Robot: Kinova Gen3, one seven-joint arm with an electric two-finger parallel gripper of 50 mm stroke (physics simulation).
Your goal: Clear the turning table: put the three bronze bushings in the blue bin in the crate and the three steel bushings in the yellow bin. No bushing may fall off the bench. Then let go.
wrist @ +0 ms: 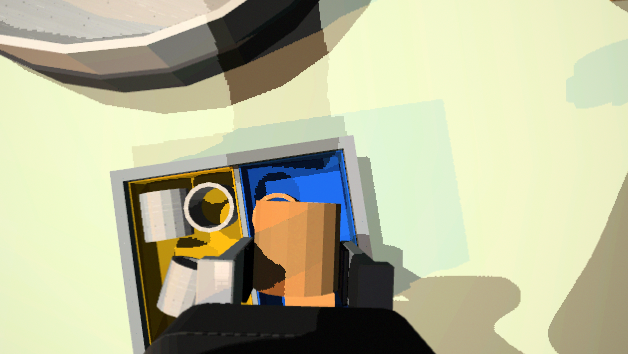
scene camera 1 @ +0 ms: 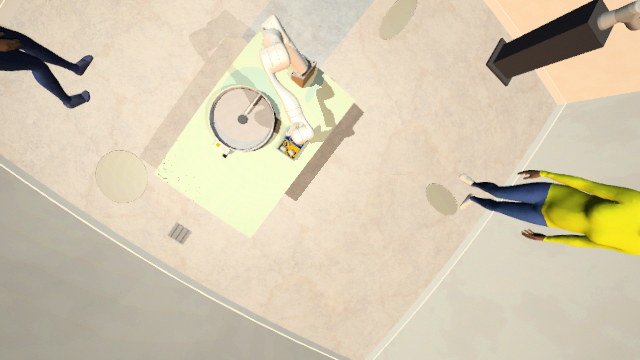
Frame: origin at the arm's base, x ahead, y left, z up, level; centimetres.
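Seen in the pictures: gripper, fingertip midpoint: [wrist: 296,261]; arm's base at its link origin: [scene camera 1: 301,69].
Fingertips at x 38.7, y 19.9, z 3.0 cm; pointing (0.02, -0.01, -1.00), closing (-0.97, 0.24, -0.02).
Offsets run from my fingertips to a thing's top centre. "pt": to the spot under its first point. Level surfaces: height alone.
My gripper [wrist: 296,261] is shut on a bronze bushing @[dz +3.1, dx -0.3, dy -1.0 cm] [wrist: 297,240], held above the blue bin @[pt dz -14.7, dx -3.1, dy -3.5 cm] [wrist: 327,185] [scene camera 1: 287,137] of the grey crate @[dz -10.3, dx +4.2, dy +0.1 cm] [wrist: 175,165] [scene camera 1: 286,154]. In scene camera 1 the arm's wrist hides the gripper. Behind the held bushing, the rim of a second bronze bushing @[dz -10.9, dx +1.5, dy -1.8 cm] [wrist: 277,195] shows in the blue bin; part of a third bronze bushing @[dz -10.9, dx +0.1, dy +4.3 cm] [wrist: 310,300] shows below it. The yellow bin @[pt dz -14.7, dx +7.1, dy -0.3 cm] [wrist: 220,245] holds a steel bushing @[dz -10.9, dx +10.4, dy -3.8 cm] [wrist: 162,215] on its side, an upright steel bushing @[dz -10.9, dx +6.5, dy -3.6 cm] [wrist: 194,212] and a tilted steel bushing @[dz -10.9, dx +9.8, dy +2.3 cm] [wrist: 176,292]. No bushing shows on the turning table @[dz -9.2, dx +8.4, dy -36.3 cm] [scene camera 1: 230,125] [wrist: 100,15].
The turning table's raised rim stands beside the crate. A pale bar @[pt dz -7.2, dx -3.7, dy -34.7 cm] [scene camera 1: 253,104] crosses part of the table towards its dark hub @[dz -9.2, dx +8.4, dy -36.3 cm] [scene camera 1: 243,119]. A small white device @[pt dz -9.5, dx +31.6, dy -38.8 cm] [scene camera 1: 221,147] sits by the rim on the pale green bench @[dz -15.3 cm] [scene camera 1: 225,195]. Two people stand well away from the bench.
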